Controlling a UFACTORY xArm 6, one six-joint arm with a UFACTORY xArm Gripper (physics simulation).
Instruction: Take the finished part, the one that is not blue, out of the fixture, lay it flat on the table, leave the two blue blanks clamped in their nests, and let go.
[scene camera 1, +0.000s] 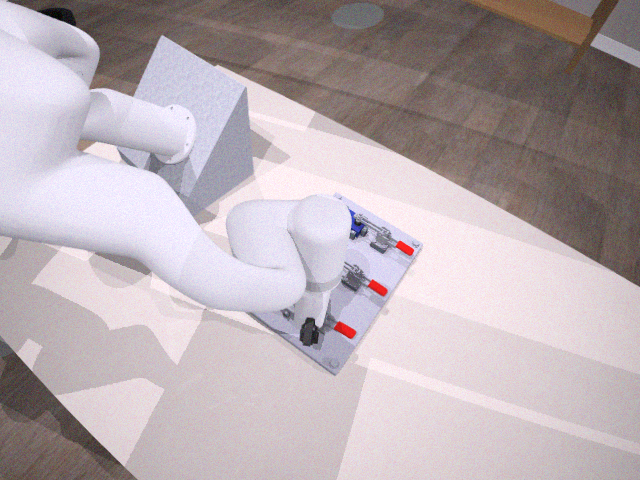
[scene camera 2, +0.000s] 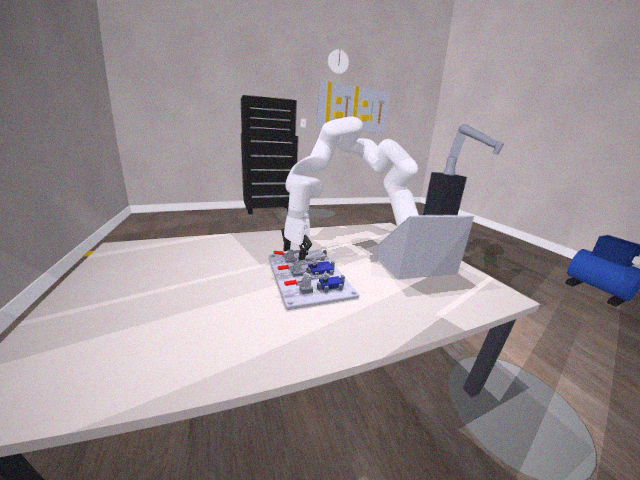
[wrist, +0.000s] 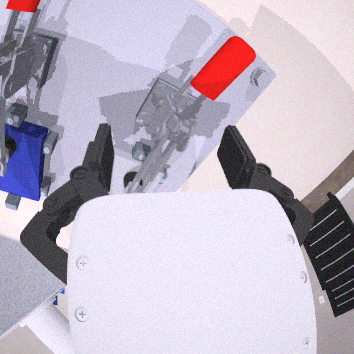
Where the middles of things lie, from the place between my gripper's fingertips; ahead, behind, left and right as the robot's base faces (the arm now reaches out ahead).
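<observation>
My hand: 20 mm below the clamp arm (wrist: 132, 181), 20 mm past it, 10 mm to the right of it. Clamp arm nearest to my hand of the things named here, going by their middles. Fixture plate (scene camera 1: 357, 310): from my hand, 120 mm to the left, 30 mm behind, 20 mm below. Finished part (wrist: 123, 162): 80 mm behind my hand. Fixture plate farthest from my hand among these, going by their middles.
</observation>
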